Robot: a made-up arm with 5 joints. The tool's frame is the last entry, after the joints. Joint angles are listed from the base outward.
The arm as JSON. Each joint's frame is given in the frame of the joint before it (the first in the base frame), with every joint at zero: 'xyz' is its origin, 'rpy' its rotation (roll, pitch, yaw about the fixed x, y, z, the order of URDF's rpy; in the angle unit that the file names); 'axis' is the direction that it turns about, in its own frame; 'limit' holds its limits. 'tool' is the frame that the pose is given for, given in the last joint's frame.
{
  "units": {
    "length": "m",
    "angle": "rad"
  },
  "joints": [
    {
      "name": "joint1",
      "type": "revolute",
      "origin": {
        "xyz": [
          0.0,
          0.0,
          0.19
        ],
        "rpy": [
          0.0,
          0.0,
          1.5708
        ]
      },
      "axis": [
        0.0,
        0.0,
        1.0
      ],
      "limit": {
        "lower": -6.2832,
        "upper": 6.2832
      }
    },
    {
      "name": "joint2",
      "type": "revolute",
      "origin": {
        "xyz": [
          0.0,
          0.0,
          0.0
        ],
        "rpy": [
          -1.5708,
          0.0,
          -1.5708
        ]
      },
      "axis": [
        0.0,
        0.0,
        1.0
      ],
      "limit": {
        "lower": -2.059,
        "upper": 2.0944
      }
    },
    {
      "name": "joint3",
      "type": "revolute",
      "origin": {
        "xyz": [
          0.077,
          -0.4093,
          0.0
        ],
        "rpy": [
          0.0,
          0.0,
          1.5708
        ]
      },
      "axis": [
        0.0,
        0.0,
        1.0
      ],
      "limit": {
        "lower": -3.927,
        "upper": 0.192
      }
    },
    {
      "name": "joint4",
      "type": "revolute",
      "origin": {
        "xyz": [
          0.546,
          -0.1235,
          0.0
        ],
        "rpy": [
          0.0,
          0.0,
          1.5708
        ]
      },
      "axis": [
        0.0,
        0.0,
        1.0
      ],
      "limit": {
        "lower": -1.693,
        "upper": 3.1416
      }
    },
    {
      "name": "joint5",
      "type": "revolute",
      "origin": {
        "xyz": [
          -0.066,
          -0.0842,
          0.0
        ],
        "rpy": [
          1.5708,
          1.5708,
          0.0
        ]
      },
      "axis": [
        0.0,
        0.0,
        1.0
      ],
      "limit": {
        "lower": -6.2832,
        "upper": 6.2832
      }
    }
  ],
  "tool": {
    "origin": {
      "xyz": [
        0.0,
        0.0,
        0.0
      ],
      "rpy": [
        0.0,
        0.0,
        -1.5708
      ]
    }
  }
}
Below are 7 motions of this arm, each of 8 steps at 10 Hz.
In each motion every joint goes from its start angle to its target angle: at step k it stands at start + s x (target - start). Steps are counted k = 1, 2, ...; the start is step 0. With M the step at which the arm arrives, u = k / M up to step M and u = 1 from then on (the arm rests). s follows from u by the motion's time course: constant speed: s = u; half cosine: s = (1 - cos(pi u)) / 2; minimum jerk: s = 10 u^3 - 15 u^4 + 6 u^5.
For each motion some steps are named. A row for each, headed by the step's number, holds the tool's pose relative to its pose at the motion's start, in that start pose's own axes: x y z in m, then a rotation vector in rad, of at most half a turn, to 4 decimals.
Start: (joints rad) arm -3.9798 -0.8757 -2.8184 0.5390 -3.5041
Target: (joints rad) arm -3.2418 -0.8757 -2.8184 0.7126 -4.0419
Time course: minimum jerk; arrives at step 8
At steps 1, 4, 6, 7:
1: 0.0033 -0.0079 0.0002 -0.0009 0.0027 0.0032
4: 0.1438 -0.2218 0.0048 -0.0503 0.0698 0.1002
6: 0.3077 -0.3499 0.0072 -0.1181 0.0976 0.1797
7: 0.3483 -0.3712 0.0076 -0.1353 0.0995 0.1972

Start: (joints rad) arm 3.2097 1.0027 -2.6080 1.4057 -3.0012
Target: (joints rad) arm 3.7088 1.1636 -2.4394 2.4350 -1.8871
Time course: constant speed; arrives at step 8
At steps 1, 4, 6, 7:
1: 0.0234 0.0600 0.0408 0.0284 0.1676 0.0769
4: 0.1275 0.2251 0.1420 0.3076 0.6034 0.2838
6: 0.2170 0.3185 0.1907 0.6348 0.7913 0.3911
7: 0.2654 0.3597 0.2096 0.8310 0.8417 0.4322

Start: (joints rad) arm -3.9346 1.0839 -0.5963 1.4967 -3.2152
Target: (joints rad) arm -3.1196 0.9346 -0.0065 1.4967 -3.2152
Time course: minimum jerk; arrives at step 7
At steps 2, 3, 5, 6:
2: 0.0068 0.0134 0.0461 0.1015 0.0713 0.0508
3: 0.0231 0.0171 0.1175 0.2516 0.1798 0.1425
5: 0.0904 -0.0336 0.2518 0.5497 0.4028 0.3969
6: 0.1149 -0.0548 0.2770 0.6169 0.4538 0.4716

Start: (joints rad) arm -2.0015 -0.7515 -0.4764 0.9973 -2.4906
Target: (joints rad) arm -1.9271 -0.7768 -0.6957 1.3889 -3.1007
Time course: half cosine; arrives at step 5
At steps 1, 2, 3, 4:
1: 0.0000 0.0037 -0.0111 0.0069 0.0123 -0.0652
2: 0.0013 0.0124 -0.0406 0.0219 0.0462 -0.2359
3: 0.0052 0.0210 -0.0781 0.0343 0.0912 -0.4469
4: 0.0100 0.0261 -0.1090 0.0391 0.1297 -0.6175

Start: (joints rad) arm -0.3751 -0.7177 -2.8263 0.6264 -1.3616
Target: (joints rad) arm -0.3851 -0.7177 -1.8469 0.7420 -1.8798
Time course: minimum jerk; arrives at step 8
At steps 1, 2, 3, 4, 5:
1: -0.0014 -0.0072 0.0077 0.0172 -0.0036 -0.0085
2: -0.0098 -0.0486 0.0475 0.1114 -0.0208 -0.0546
3: -0.0283 -0.1388 0.1143 0.2986 -0.0425 -0.1441
4: -0.0561 -0.2711 0.1762 0.5471 -0.0461 -0.2570
5: -0.0868 -0.4133 0.2064 0.7980 -0.0214 -0.3616

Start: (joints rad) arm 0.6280 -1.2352 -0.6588 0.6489 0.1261
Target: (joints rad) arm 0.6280 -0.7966 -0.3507 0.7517 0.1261
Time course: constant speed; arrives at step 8
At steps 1, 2, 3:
1: -0.0223 0.0028 0.0499 -0.0134 -0.1053 0.0000
2: -0.0489 0.0062 0.0966 -0.0267 -0.2107 0.0000
3: -0.0795 0.0101 0.1396 -0.0401 -0.3160 0.0000

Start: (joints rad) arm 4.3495 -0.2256 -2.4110 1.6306 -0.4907
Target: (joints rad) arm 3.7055 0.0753 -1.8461 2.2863 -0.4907
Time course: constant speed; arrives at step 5
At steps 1, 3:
1: -0.0195 0.0420 0.1294 0.0572 -0.3140 0.0850
3: -0.1566 0.1447 0.3391 0.2404 -0.8933 0.3411

